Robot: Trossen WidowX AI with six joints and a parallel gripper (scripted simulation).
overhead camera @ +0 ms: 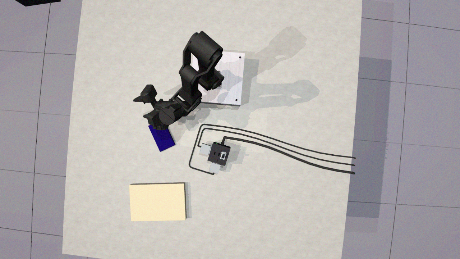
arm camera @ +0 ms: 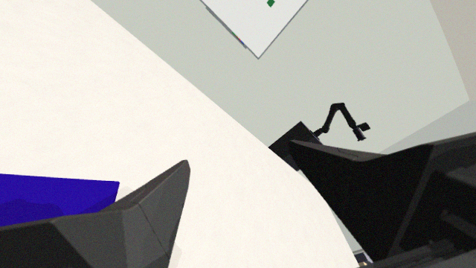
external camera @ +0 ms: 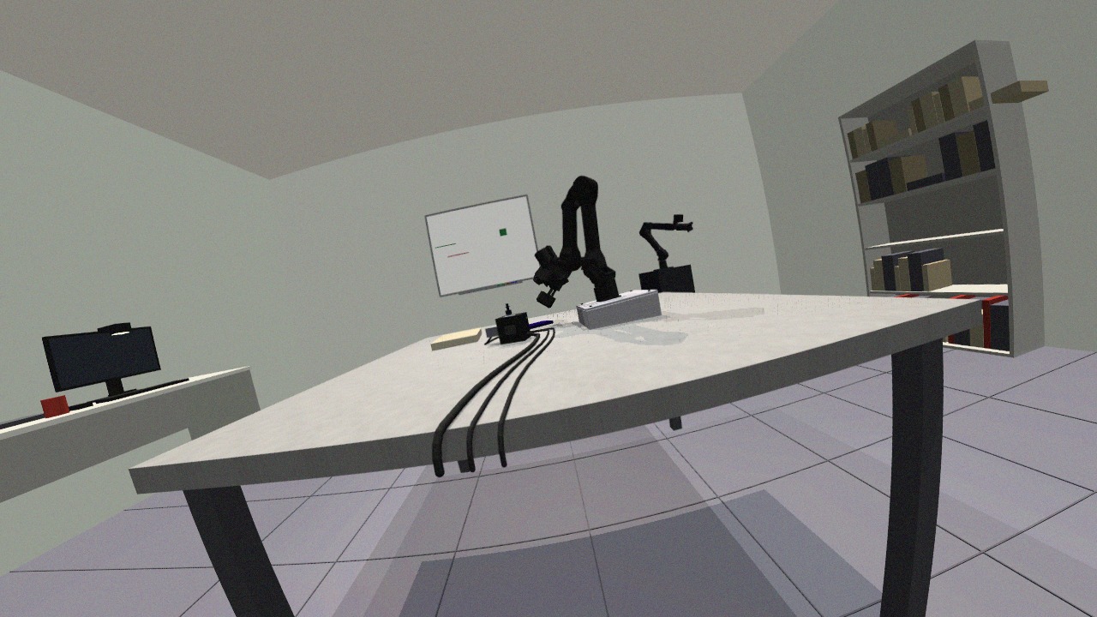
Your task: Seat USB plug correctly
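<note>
Right now my gripper tip is 31 cm to the right of the USB plug, 22 cm short of it and 3 cm above it. Round my gripper tip: USB socket 31 cm to the left, 22 cm ahead, 6 cm below; then flat blue object 12 cm below, 11 cm ahead, 4 cm to the left; then pad 41 cm ahead, 11 cm below.
</note>
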